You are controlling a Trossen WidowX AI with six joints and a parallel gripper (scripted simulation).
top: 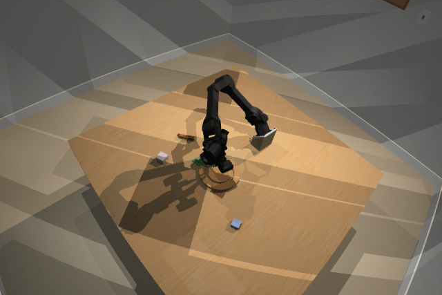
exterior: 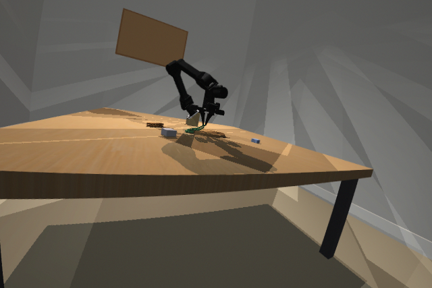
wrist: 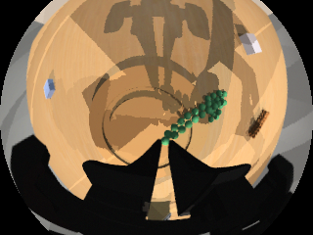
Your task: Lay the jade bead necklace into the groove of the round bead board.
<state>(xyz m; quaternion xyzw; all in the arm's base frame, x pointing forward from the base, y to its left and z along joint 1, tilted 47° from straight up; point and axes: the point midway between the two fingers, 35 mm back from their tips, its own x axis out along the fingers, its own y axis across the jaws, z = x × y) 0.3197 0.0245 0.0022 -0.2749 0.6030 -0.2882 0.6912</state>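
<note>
My gripper tip is now 3 cm to the right of the round wooden bead board, 3 cm above it and 1 cm past it. Round my gripper tip: blue block: 29 cm to the left, 8 cm ahead, 3 cm below; pale grey block: 19 cm to the right, 19 cm ahead, 3 cm below.
</note>
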